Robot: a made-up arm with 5 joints.
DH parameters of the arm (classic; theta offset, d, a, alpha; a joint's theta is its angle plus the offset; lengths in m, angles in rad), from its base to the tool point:
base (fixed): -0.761 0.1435 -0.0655 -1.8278
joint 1: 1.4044 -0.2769 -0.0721 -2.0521
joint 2: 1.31 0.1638 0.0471 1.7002
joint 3: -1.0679 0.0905 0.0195 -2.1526
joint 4: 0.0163 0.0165 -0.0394 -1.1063
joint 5: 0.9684 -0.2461 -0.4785 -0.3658
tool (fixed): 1.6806 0.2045 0 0
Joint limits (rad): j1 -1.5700..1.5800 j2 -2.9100..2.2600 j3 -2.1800..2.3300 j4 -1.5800..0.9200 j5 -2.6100..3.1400
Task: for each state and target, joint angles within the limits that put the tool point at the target. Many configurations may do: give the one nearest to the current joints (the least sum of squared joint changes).
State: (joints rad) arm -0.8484 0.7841 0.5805 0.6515 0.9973
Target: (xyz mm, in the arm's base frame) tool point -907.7 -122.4 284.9
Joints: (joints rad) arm -0.8798 1.2334 0.6898 0.7369 0.9738
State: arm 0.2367 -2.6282 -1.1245 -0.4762 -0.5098
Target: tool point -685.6 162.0 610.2
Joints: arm 0.5569 -2.7473 -0.8112 -0.3125 -0.8435
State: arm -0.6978 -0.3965 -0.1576 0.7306 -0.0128
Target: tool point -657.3 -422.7 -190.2
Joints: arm -0.4324 -0.2981 -0.0209 0.5334 -0.0313
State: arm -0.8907 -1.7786 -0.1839 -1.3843 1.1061
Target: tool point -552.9 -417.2 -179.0
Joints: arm -0.8105 -1.5929 -0.1867 -1.5800 0.6985
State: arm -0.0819 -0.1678 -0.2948 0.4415 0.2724
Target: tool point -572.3 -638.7 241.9
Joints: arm -0.2218 0.1562 -0.4057 0.5455 0.3538
